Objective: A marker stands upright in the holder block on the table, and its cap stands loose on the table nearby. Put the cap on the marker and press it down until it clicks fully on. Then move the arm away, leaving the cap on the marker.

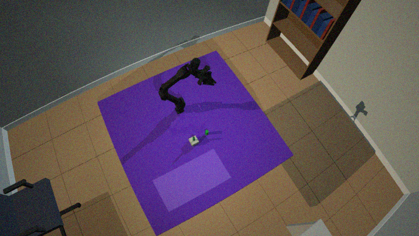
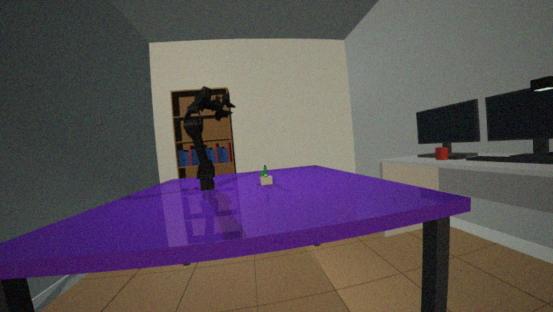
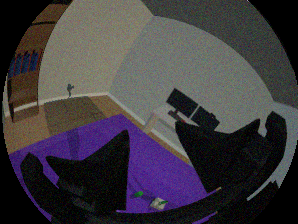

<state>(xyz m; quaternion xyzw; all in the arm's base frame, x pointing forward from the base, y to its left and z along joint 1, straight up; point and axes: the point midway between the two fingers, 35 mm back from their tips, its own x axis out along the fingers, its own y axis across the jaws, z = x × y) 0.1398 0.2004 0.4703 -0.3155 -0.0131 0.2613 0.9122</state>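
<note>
Right now my gripper tip is 140 mm short of the green cap, 120 mm to the left of it and 440 mm above it. The rest, counted from my gripper tip: white holder block 150 mm ahead, 250 mm to the right, 450 mm below.
</note>
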